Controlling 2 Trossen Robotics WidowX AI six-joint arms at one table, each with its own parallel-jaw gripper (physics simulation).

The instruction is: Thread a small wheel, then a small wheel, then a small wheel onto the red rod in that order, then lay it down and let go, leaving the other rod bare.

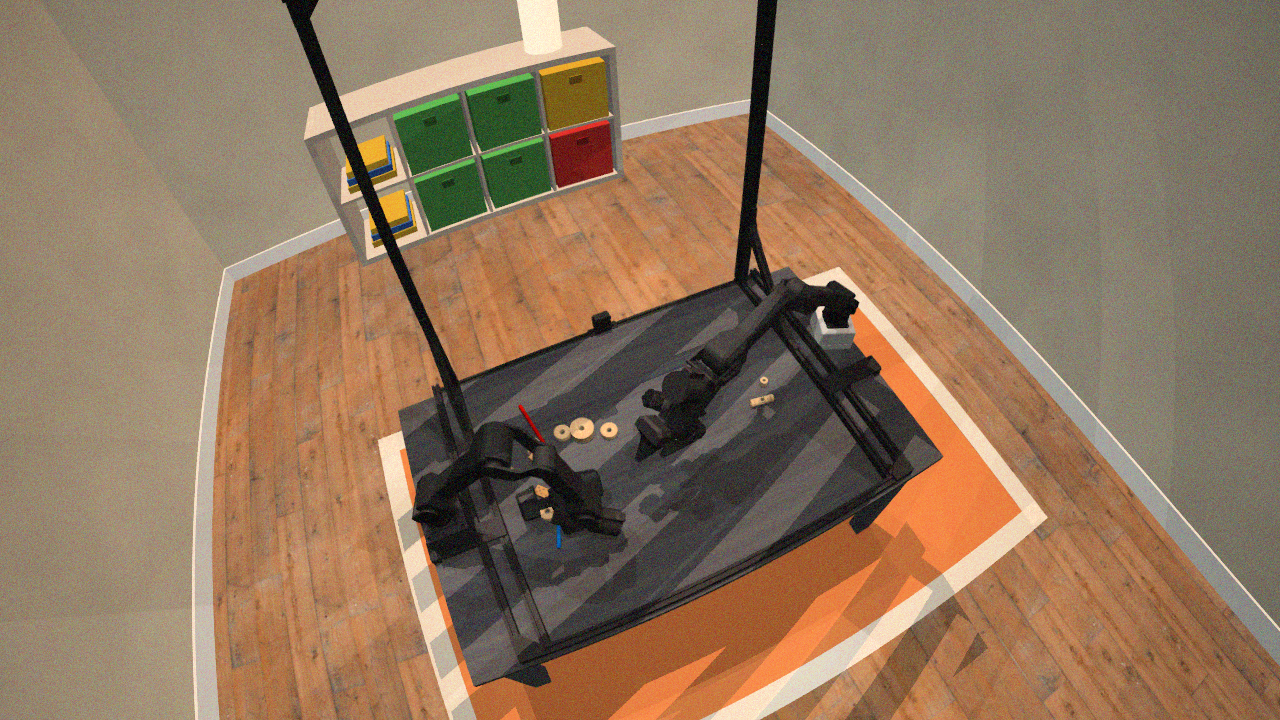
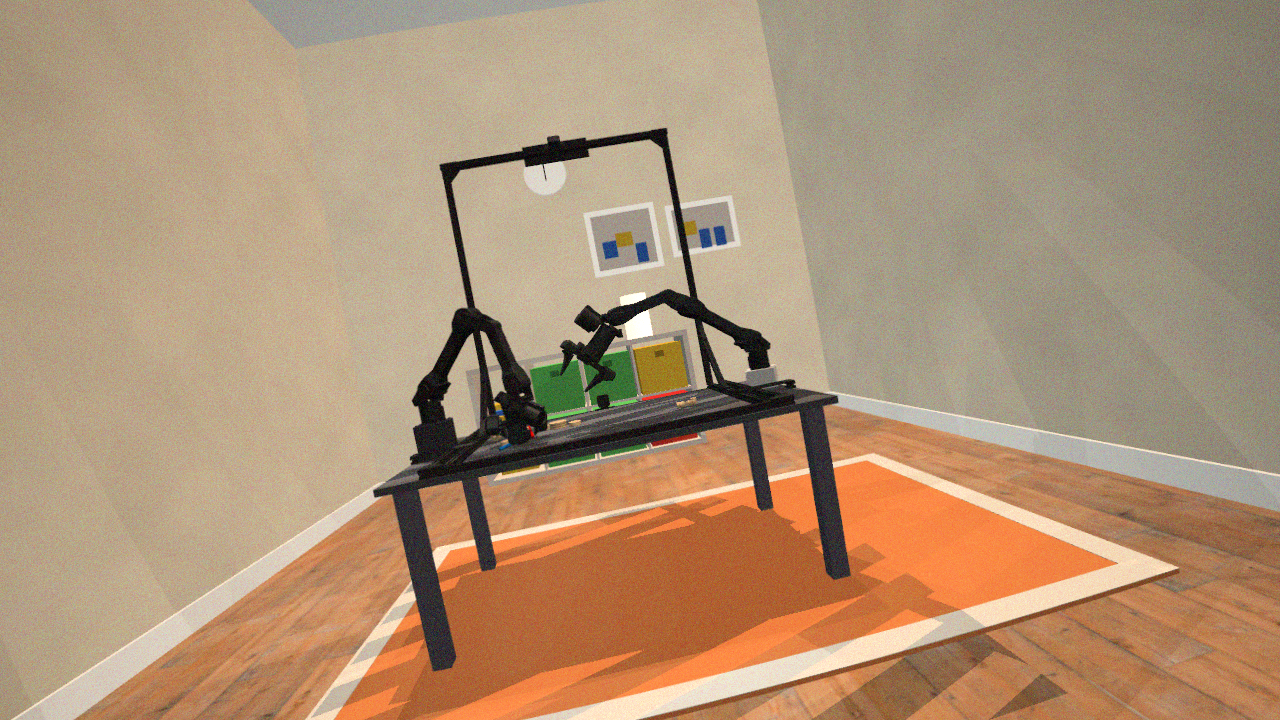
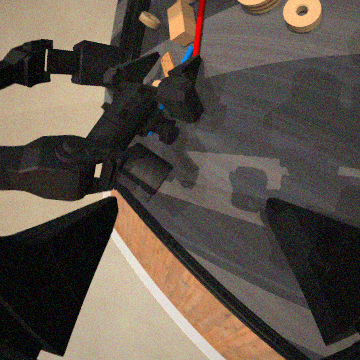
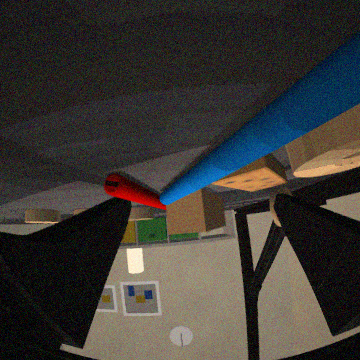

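Pixels of known places: left gripper, fingertip midpoint: (image 1: 649, 458) (image 2: 572, 383) (image 3: 193, 204); right gripper, fingertip midpoint: (image 3: 176, 54) (image 4: 204, 200); left arm's base at its link origin: (image 1: 835, 319) (image 2: 760, 367); right arm's base at its link origin: (image 1: 440, 515) (image 2: 433, 422) (image 3: 75, 63).
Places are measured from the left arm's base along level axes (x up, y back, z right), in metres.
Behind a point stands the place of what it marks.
Observation:
The red rod (image 1: 529, 422) @(x -0.059, y -0.805, z -0.248 m) (image 3: 198, 30) @(x -0.059, y -0.726, z -0.360 m) (image 4: 135, 192) @(x -0.060, y -0.700, z -0.414 m) lies on the table; its visible length carries no wheel. The blue rod (image 1: 559, 537) @(x -0.059, y -0.716, z -0.547 m) (image 3: 187, 54) @(x -0.059, y -0.721, z -0.399 m) (image 4: 265, 130) is bare where it shows and is partly hidden by the right arm. A small wheel (image 1: 562, 432) @(x -0.063, y -0.721, z -0.272 m) lies at the left of a larger wheel (image 1: 581, 428) @(x -0.060, y -0.675, z -0.267 m) (image 3: 260, 5) @(x -0.052, y -0.652, z -0.294 m); another small wheel (image 1: 608, 429) @(x -0.061, y -0.610, z -0.271 m) (image 3: 302, 14) @(x -0.055, y -0.603, z -0.281 m) lies at its right. My right gripper (image 3: 176, 54) @(x -0.056, y -0.740, z -0.409 m) (image 4: 204, 200) @(x -0.056, y -0.740, z -0.409 m) is open and empty, low beside the rods. My left gripper (image 2: 576, 380) @(x 0.083, y -0.514, z -0.428 m) (image 3: 193, 204) @(x 0.083, y -0.514, z -0.428 m) is open and empty above the table.
A wooden block (image 3: 181, 22) @(x -0.037, y -0.743, z -0.362 m) (image 4: 187, 214) @(x -0.050, y -0.740, z -0.384 m) and a holed block (image 3: 167, 62) @(x -0.059, y -0.756, z -0.432 m) (image 4: 255, 175) @(x -0.059, y -0.741, z -0.449 m) lie near the rods. A round piece (image 3: 149, 19) @(x -0.037, y -0.833, z -0.384 m) lies beyond them. A wooden cylinder (image 1: 761, 400) @(x -0.049, y -0.239, z -0.215 m) and a tiny wheel (image 1: 763, 380) @(x -0.056, y -0.221, z -0.151 m) lie at the table's right side. Frame posts stand at the table's sides.

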